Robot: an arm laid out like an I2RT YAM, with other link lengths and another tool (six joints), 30 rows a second.
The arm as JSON. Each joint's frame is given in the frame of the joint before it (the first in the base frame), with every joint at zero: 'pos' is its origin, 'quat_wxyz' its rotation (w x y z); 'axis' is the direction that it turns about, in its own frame. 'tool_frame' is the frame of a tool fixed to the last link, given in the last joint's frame.
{
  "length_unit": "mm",
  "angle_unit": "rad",
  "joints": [
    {
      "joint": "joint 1",
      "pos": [
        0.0,
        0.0,
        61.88
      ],
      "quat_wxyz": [
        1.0,
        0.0,
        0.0,
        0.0
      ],
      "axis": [
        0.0,
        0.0,
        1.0
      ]
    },
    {
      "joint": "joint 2",
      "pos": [
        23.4,
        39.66,
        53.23
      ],
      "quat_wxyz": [
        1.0,
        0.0,
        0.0,
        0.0
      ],
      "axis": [
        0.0,
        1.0,
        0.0
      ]
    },
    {
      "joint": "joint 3",
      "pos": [
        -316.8,
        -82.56,
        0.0
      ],
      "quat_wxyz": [
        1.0,
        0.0,
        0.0,
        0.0
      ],
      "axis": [
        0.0,
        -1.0,
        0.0
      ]
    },
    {
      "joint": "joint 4",
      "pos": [
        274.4,
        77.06,
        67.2
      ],
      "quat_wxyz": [
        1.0,
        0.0,
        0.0,
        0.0
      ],
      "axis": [
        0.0,
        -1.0,
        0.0
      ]
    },
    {
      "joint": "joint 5",
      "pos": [
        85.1,
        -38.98,
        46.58
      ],
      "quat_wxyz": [
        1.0,
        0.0,
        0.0,
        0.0
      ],
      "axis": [
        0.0,
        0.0,
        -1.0
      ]
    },
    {
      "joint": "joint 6",
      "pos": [
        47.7,
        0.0,
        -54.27
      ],
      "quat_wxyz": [
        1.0,
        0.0,
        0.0,
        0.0
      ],
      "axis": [
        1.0,
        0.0,
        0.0
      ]
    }
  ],
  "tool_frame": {
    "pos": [
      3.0,
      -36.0,
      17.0
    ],
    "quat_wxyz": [
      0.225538,
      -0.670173,
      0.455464,
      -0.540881
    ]
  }
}
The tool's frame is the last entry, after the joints.
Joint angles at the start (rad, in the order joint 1, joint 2, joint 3, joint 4, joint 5, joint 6):
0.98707, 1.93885, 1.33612, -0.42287, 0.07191, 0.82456
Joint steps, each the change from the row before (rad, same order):
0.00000, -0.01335, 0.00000, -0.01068, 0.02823, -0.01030
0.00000, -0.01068, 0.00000, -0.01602, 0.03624, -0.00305
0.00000, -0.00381, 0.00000, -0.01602, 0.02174, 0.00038
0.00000, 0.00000, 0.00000, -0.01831, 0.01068, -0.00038
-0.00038, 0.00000, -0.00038, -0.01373, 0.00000, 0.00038
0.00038, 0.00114, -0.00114, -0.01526, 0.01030, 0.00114
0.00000, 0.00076, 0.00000, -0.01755, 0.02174, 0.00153
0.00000, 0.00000, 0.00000, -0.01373, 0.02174, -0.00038
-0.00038, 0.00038, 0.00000, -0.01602, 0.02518, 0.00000
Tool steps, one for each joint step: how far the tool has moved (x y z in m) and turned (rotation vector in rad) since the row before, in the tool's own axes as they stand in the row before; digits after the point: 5 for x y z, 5 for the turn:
0.00160, 0.00097, -0.00678, 0.01018, 0.02832, 0.00033
0.00233, 0.00194, -0.00570, 0.00443, 0.03518, 0.00990
0.00170, 0.00203, -0.00210, -0.00596, 0.02298, 0.00754
0.00120, 0.00225, 0.00001, -0.01464, 0.01522, 0.00239
0.00070, 0.00177, 0.00045, -0.01343, 0.00418, -0.00014
0.00094, 0.00222, 0.00075, -0.01395, 0.01411, 0.00317
0.00168, 0.00221, -0.00012, -0.01160, 0.02463, 0.00763
0.00158, 0.00167, -0.00055, -0.00719, 0.02401, 0.00595
0.00197, 0.00190, -0.00047, -0.00876, 0.02796, 0.00727

